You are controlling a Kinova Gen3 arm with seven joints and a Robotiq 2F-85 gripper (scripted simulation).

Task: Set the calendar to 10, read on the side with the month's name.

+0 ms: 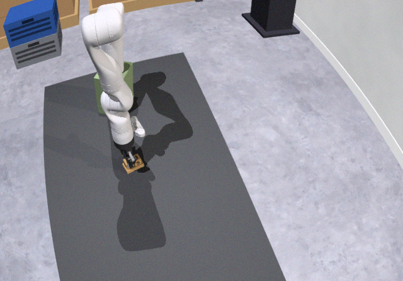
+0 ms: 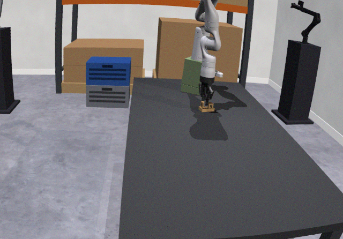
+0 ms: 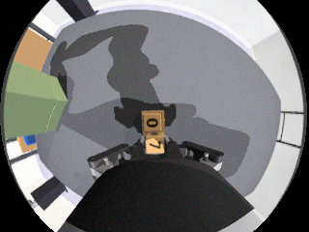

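The wooden calendar tray lies 4 cm below my hand, 2 cm to the left of it and 1 cm behind it.
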